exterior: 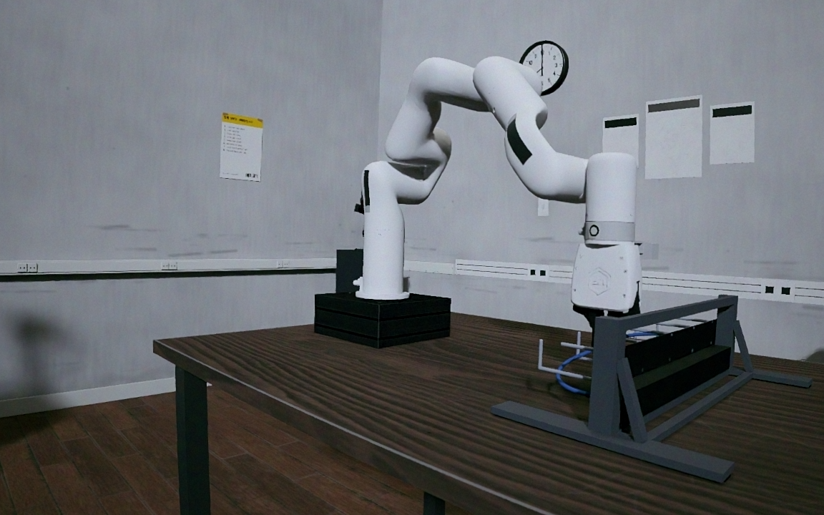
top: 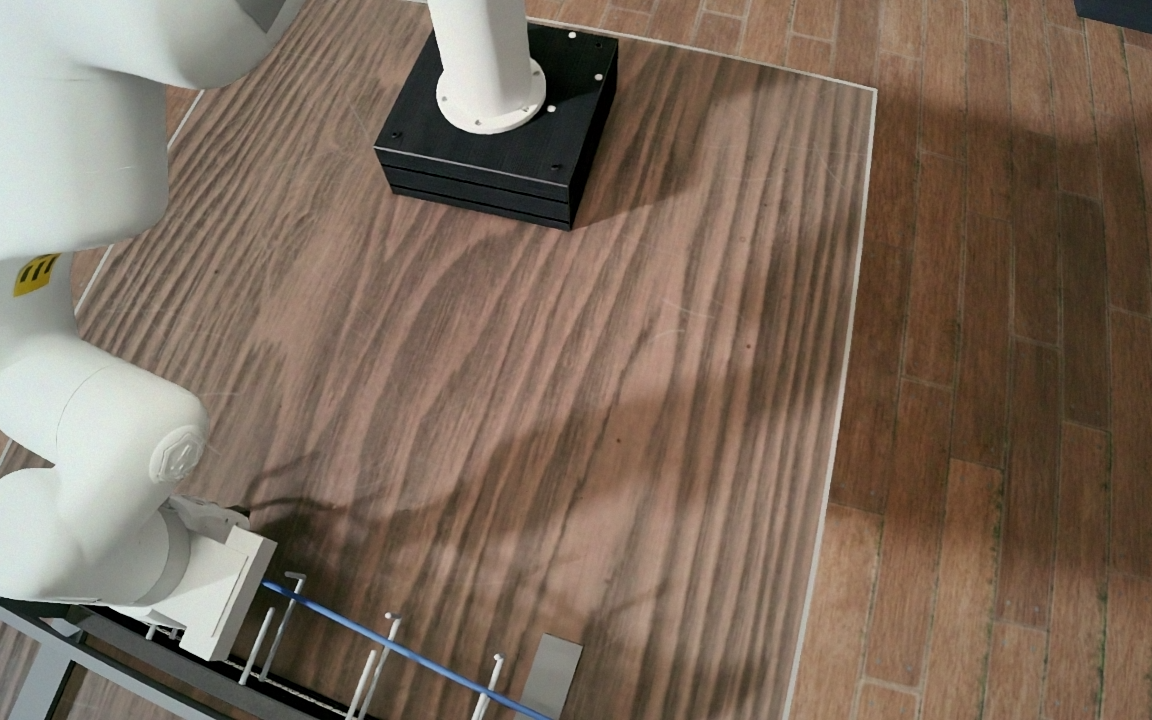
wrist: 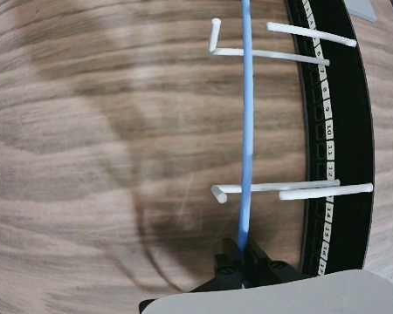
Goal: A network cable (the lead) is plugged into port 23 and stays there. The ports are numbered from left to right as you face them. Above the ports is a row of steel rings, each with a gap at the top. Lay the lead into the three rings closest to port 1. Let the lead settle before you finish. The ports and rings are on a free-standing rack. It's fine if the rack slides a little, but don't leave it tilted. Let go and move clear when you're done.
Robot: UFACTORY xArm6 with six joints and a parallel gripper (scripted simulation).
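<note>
My gripper is now 11 cm short of the grey rack, 4 cm to the right of it and 1 cm above it. The rest, counted from my hand: short blue piece 14 cm to the right, 5 cm below, 3 cm ahead.
</note>
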